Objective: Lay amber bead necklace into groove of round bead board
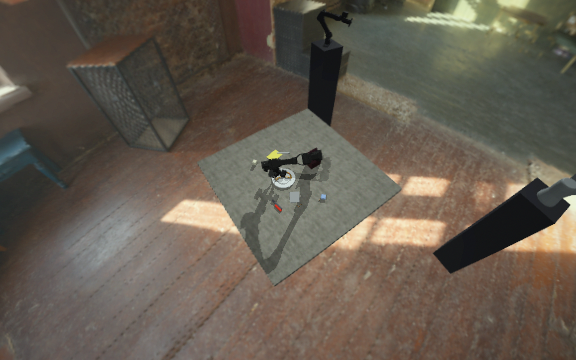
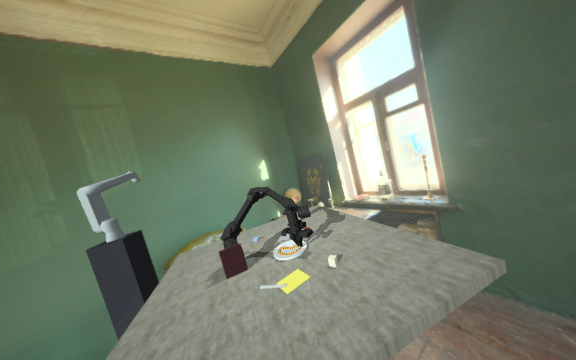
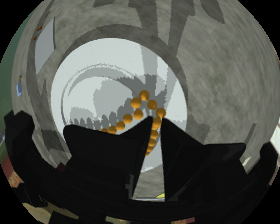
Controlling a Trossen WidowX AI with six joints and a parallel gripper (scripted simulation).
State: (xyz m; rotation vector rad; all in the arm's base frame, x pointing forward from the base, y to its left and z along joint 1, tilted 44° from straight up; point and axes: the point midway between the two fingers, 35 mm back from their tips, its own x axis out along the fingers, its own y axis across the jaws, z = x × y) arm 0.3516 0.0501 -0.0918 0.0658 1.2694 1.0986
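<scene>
Right now my gripper tip is 6 cm past the board, 4 cm to the right of it and 1 cm above it. From my gripper tip the other things lie so: grey square: 5 cm behind, 24 cm to the left, 2 cm below; then small white cube: 9 cm ahead, 23 cm to the right; then yellow card: 10 cm behind, 23 cm to the right, 2 cm below.
</scene>
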